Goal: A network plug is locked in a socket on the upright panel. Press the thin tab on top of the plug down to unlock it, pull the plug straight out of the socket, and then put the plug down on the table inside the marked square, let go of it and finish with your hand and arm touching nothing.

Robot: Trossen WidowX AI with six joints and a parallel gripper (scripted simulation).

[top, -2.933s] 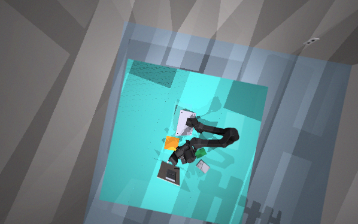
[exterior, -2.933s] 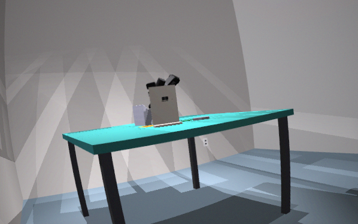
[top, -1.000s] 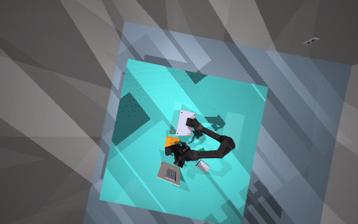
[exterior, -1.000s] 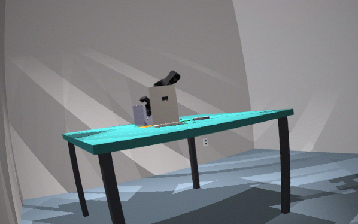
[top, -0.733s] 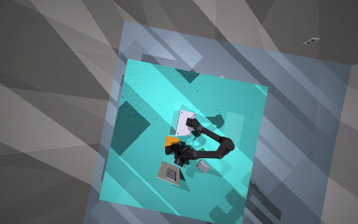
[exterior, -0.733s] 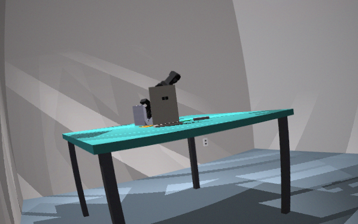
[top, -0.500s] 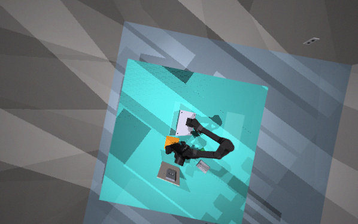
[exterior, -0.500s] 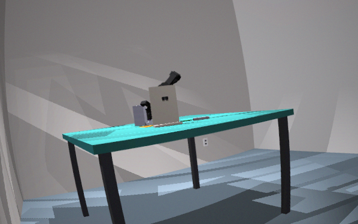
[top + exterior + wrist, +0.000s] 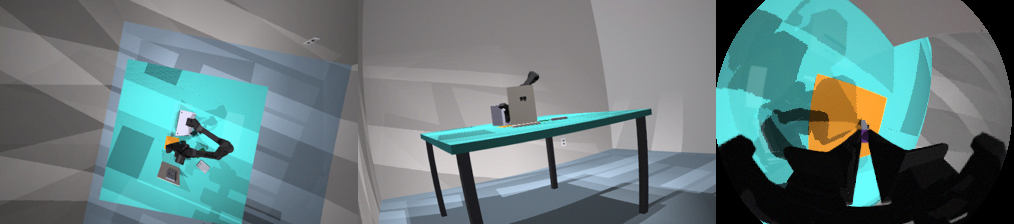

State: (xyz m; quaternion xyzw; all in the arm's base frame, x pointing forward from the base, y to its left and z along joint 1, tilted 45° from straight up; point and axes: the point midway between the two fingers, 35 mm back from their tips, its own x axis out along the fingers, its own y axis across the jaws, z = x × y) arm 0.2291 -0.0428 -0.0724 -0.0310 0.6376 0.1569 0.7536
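The network plug lies right at my gripper tip. Also, from my gripper tip: green patch (280 mm to the left, 20 mm below, 20 mm ahead); grey upright panel (190 mm ahead, 90 mm above, 50 mm to the left); orange marked square (20 mm below).
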